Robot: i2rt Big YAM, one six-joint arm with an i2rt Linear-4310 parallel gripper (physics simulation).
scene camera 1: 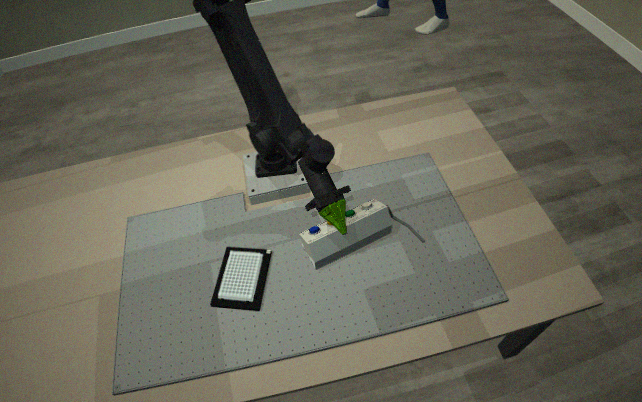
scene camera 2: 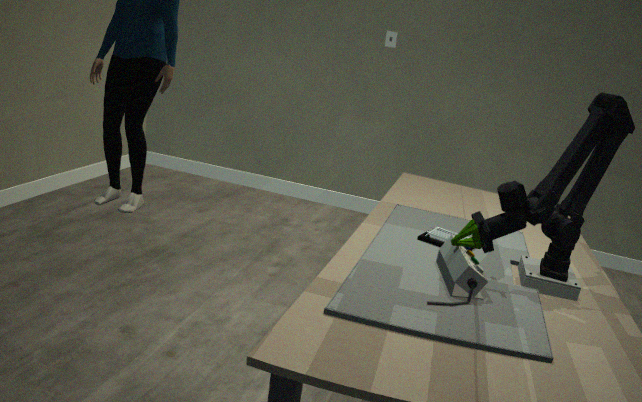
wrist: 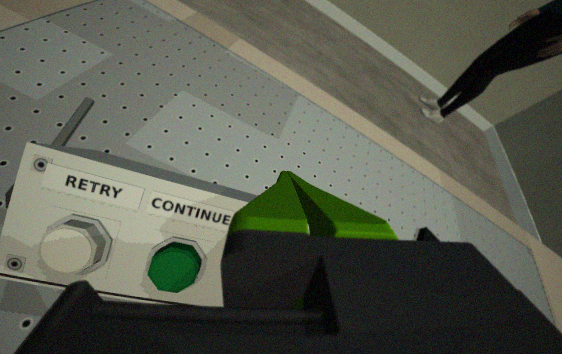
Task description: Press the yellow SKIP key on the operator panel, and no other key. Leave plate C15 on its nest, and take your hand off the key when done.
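Frame: origin at the arm's base, x ahead, y right, z down, level; centimetres.
Seen in the pictures: gripper, fingertip midpoint: (scene camera 1: 344,233) (scene camera 2: 451,242) (wrist: 284,179); arm's base, link origin: (scene camera 1: 276,165) (scene camera 2: 553,272).
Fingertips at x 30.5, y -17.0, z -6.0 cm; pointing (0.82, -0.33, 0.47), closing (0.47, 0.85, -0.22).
Offsets run from my fingertips to a thing's top centre. "spot": to the spot under its first point. Level surfaces: height alone.
The operator panel {dx -4.3, dy -0.7, dz +0.5 cm} (scene camera 1: 361,238) (scene camera 2: 451,272) (wrist: 131,231) is a pale sloped box. Its yellow key {dx -5.4, dy +2.5, dz +1.4 cm} (scene camera 1: 330,223) (scene camera 2: 470,253) shows as a sliver beside the green fingers; the gripper hides it in the wrist view. The blue key {dx -3.4, dy +7.1, dz +1.4 cm} (scene camera 1: 314,230), green CONTINUE key {dx -7.3, dy -2.1, dz +1.4 cm} (scene camera 1: 350,213) (wrist: 175,267) and white RETRY key {dx -9.3, dy -6.7, dz +1.4 cm} (scene camera 1: 367,205) (wrist: 66,250) are on the same face. My gripper (scene camera 1: 343,232) (scene camera 2: 453,242) (wrist: 284,179) is shut and empty, its tips at the panel's upper long edge; contact cannot be told. White plate C15 {dx +4.4, dy +26.2, dz +6.2 cm} (scene camera 1: 241,276) (scene camera 2: 442,231) lies on its black nest {spot: dx +12.0, dy +22.5, dz +7.7 cm} (scene camera 1: 255,303).
A grey perforated board {dz +8.8 cm} (scene camera 1: 320,310) (scene camera 2: 370,295) (wrist: 215,125) lies on the wooden table {dz +10.1 cm} (scene camera 1: 425,345) (scene camera 2: 345,345). A dark cable (scene camera 1: 410,231) (scene camera 2: 447,303) (wrist: 74,120) leaves the panel's RETRY end. A person (scene camera 2: 131,110) (wrist: 480,70) stands on the floor beyond the table.
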